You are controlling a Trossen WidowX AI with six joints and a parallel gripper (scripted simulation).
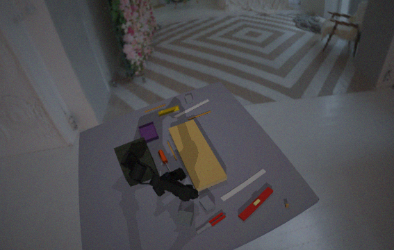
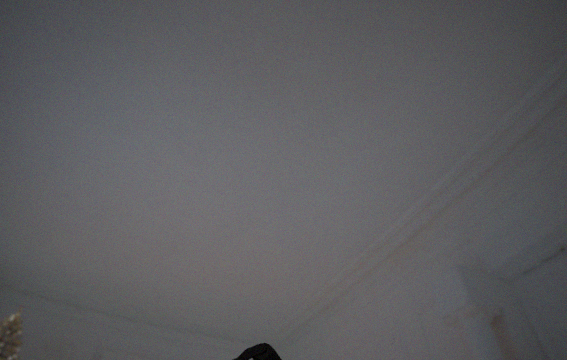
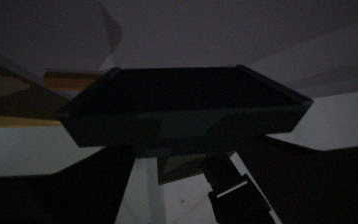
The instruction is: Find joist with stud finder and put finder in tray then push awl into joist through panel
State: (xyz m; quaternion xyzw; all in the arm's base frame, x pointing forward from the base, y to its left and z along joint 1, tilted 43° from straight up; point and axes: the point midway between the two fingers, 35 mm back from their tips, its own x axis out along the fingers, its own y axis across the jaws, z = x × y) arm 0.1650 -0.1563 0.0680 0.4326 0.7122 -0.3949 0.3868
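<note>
Right now my gripper tip is 1 cm short of the stud finder, 1 cm to the right of it and 1 cm above it. From my gripper tip the other things lie so: purple tray 2 cm behind, 46 cm to the left, 5 cm below; then red level 40 cm ahead, 33 cm to the right, 5 cm below; then yellow bar 17 cm ahead, 62 cm to the left, 5 cm below.
</note>
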